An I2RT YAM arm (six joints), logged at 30 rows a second.
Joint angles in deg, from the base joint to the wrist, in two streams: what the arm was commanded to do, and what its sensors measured. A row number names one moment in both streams.
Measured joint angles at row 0:
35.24 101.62 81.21 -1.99 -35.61 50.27
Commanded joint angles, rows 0 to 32:
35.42 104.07 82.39 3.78 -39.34 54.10
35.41 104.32 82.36 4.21 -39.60 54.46
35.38 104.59 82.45 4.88 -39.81 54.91
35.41 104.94 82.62 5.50 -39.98 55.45
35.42 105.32 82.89 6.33 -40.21 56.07
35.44 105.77 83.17 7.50 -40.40 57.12
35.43 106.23 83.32 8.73 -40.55 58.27
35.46 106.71 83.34 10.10 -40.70 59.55
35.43 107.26 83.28 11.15 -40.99 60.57
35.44 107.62 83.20 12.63 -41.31 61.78
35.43 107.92 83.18 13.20 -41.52 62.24
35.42 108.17 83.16 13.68 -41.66 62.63
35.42 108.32 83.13 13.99 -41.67 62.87
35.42 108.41 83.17 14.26 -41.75 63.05
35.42 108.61 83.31 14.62 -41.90 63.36
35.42 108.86 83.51 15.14 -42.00 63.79
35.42 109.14 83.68 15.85 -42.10 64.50
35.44 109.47 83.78 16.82 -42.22 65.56
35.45 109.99 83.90 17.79 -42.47 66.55
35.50 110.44 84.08 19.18 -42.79 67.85
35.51 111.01 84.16 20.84 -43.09 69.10
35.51 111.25 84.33 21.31 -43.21 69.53
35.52 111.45 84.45 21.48 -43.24 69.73
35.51 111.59 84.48 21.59 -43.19 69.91
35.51 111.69 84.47 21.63 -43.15 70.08
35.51 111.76 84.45 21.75 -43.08 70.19
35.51 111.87 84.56 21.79 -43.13 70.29
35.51 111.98 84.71 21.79 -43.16 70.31
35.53 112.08 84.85 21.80 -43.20 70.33
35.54 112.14 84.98 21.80 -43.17 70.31
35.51 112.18 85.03 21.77 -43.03 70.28
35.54 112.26 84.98 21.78 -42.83 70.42
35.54 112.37 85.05 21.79 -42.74 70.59
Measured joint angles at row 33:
35.31 111.60 82.49 18.47 -42.44 69.56
